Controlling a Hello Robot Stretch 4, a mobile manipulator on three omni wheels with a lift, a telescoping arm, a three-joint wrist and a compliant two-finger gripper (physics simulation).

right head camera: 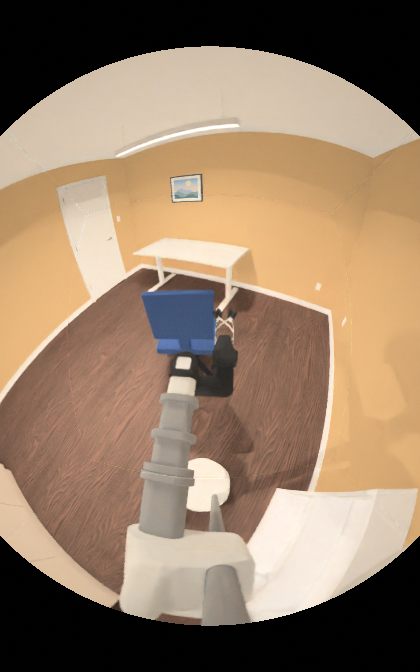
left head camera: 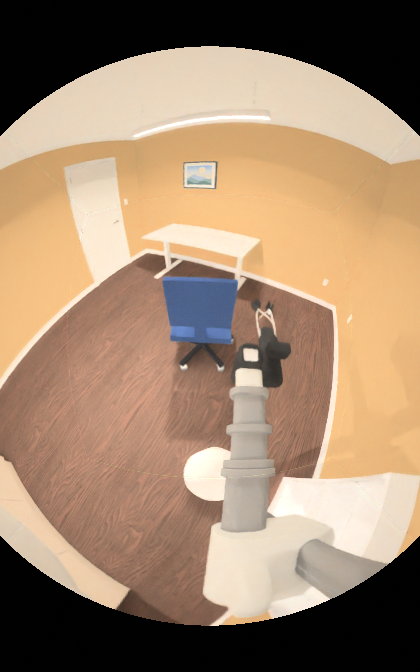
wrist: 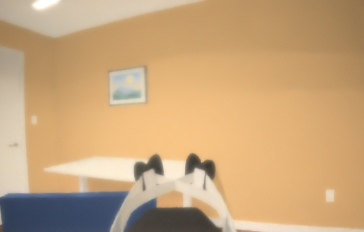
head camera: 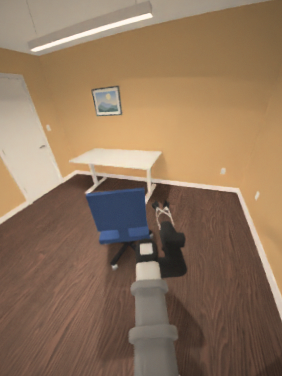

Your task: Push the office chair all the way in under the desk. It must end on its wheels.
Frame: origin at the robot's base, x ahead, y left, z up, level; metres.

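Where they show: gripper, fingertip midpoint: [wrist: 174, 166] [head camera: 159, 201].
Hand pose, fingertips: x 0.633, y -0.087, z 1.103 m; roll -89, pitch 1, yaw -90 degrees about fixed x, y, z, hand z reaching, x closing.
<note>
After its pixels a point has its place.
The blue office chair [head camera: 120, 210] {x 0.963, y 0.180, z 0.781 m} [left head camera: 201, 302] [right head camera: 180, 315] [wrist: 65, 212] {x 0.961, y 0.223, z 0.910 m} stands upright on its wheels in front of the white desk [head camera: 120, 157] {x 2.473, y 0.317, z 0.693 m} [left head camera: 205, 239] [right head camera: 192, 251] [wrist: 100, 167] {x 2.529, y 0.674, z 0.693 m}, with its backrest toward me. In the head views it stands on the near side of the desk; its front is hidden behind the backrest. My gripper [head camera: 161, 205] {x 0.633, y -0.087, z 1.103 m} [left head camera: 263, 305] [right head camera: 225, 314] [wrist: 174, 166] {x 0.633, y -0.087, z 1.103 m} is partly open, with nothing between its fingertips. It is in the air to the right of the backrest, whose top edge shows at the lower left in the wrist view.
The desk's right leg [head camera: 149, 180] {x 2.284, y -0.165, z 0.290 m} [left head camera: 239, 270] stands beyond the chair. Orange walls meet behind and right of the desk; a white door [head camera: 27, 140] {x 2.744, y 2.006, z 1.073 m} [left head camera: 97, 220] is at the left. A round white shape [left head camera: 205, 472] [right head camera: 210, 485] lies low beside my arm.
</note>
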